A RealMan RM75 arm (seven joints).
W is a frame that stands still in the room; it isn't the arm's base.
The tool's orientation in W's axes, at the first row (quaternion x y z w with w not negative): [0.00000, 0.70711, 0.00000, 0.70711]
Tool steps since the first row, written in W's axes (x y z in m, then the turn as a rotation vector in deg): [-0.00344, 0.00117, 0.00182, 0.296, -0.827, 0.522]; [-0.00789, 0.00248, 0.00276, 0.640, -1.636, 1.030]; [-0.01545, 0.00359, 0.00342, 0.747, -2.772, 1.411]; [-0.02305, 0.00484, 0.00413, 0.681, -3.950, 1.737]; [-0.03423, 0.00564, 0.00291, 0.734, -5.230, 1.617]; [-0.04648, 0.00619, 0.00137, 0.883, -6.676, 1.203]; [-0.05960, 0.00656, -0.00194, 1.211, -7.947, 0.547]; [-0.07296, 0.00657, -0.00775, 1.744, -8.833, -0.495]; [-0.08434, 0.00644, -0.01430, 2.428, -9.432, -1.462]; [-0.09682, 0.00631, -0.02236, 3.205, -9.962, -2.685]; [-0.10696, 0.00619, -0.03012, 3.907, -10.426, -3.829]
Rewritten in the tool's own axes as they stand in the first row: [-0.00182, 0.00117, -0.00344, -0.522, -0.827, 0.296]; [-0.00276, 0.00248, -0.00789, -1.030, -1.636, 0.640]; [-0.00342, 0.00359, -0.01545, -1.411, -2.772, 0.747]; [-0.00413, 0.00484, -0.02305, -1.737, -3.950, 0.681]; [-0.00291, 0.00564, -0.03423, -1.617, -5.230, 0.734]; [-0.00137, 0.00619, -0.04648, -1.203, -6.676, 0.883]; [0.00194, 0.00656, -0.05960, -0.547, -7.947, 1.211]; [0.00775, 0.00657, -0.07296, 0.495, -8.833, 1.744]; [0.01430, 0.00644, -0.08434, 1.462, -9.432, 2.428]; [0.02236, 0.00631, -0.09682, 2.685, -9.962, 3.205]; [0.03012, 0.00619, -0.10696, 3.829, -10.426, 3.907]
